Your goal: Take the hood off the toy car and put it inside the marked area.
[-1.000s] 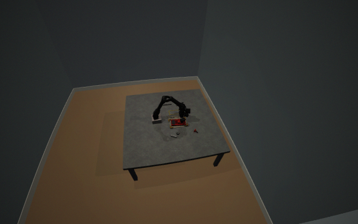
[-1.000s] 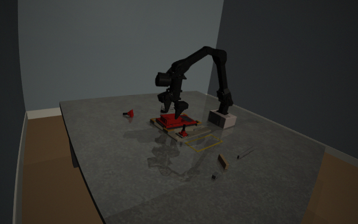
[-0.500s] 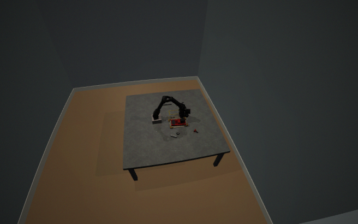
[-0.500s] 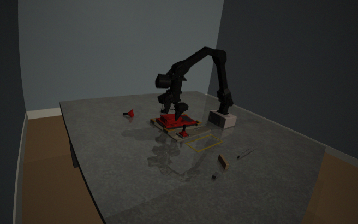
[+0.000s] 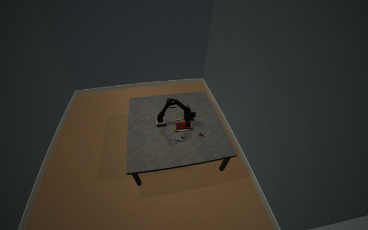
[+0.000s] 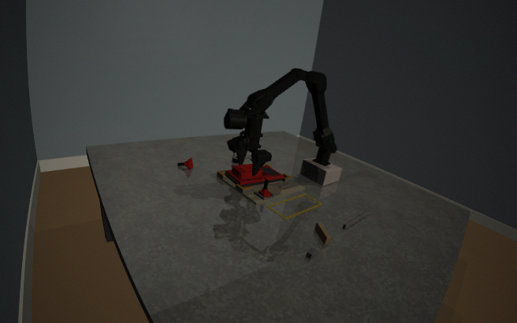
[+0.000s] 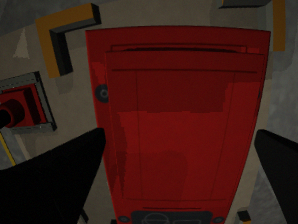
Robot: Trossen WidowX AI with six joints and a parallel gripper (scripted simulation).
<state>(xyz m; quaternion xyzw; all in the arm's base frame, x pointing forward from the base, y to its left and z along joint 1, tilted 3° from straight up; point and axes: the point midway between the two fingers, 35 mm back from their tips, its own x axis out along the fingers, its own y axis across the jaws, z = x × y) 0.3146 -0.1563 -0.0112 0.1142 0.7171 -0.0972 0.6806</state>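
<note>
Now: the hood right at my gripper tip. Round my gripper tip: tan block 370 mm to the left, 100 mm ahead, 30 mm below; thin dark rod 420 mm to the left, 60 mm behind, 30 mm below.
</note>
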